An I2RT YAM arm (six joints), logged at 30 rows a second.
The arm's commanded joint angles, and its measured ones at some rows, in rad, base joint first. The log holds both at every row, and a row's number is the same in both.
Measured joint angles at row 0: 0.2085, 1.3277, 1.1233, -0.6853, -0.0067, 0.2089
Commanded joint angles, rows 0 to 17: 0.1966, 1.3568, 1.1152, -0.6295, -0.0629, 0.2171; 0.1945, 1.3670, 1.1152, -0.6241, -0.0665, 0.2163; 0.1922, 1.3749, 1.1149, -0.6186, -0.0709, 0.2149; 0.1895, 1.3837, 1.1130, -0.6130, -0.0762, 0.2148; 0.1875, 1.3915, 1.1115, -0.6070, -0.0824, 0.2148; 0.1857, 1.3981, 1.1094, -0.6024, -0.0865, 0.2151; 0.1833, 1.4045, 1.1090, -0.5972, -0.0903, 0.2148; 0.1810, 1.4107, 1.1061, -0.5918, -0.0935, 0.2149; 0.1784, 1.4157, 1.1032, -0.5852, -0.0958, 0.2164; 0.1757, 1.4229, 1.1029, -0.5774, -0.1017, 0.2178; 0.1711, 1.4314, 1.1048, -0.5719, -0.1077, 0.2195; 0.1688, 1.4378, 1.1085, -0.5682, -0.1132, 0.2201; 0.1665, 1.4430, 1.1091, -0.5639, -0.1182, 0.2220; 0.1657, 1.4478, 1.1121, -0.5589, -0.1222, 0.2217; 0.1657, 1.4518, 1.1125, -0.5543, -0.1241, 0.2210; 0.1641, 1.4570, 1.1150, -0.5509, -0.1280, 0.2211; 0.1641, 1.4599, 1.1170, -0.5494, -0.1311, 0.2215; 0.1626, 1.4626, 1.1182, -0.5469, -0.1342, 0.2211
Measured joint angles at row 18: 0.1711, 1.4487, 1.1175, -0.5716, -0.1089, 0.2096
